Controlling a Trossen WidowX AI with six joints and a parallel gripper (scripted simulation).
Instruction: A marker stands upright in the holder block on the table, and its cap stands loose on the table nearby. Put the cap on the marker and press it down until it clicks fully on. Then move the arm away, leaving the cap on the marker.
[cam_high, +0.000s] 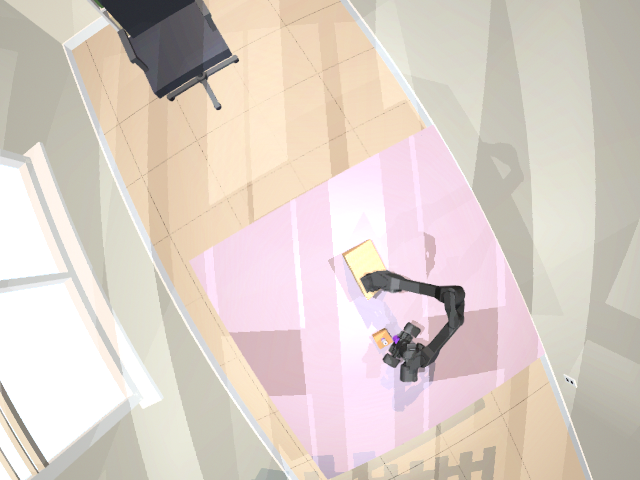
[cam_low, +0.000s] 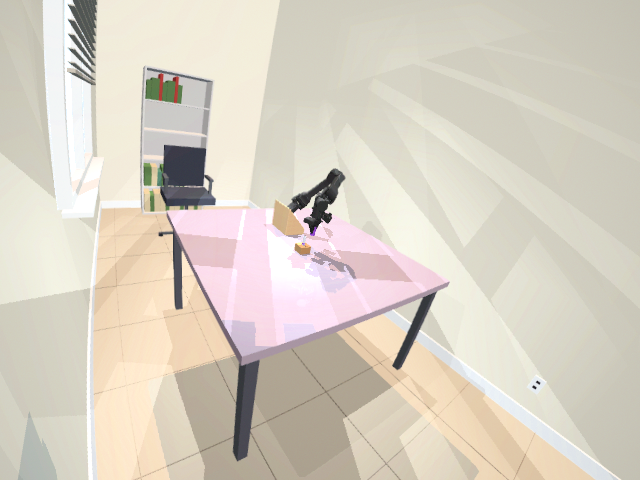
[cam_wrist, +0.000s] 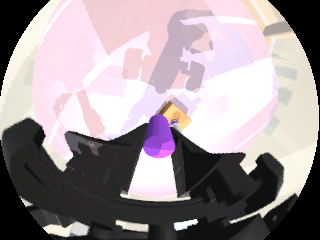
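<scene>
Now: the holder block 50 mm to the right of my gripper tip and 90 mm below it. From my gripper tip the other things lie so: purple marker cap (10 mm above).
</scene>
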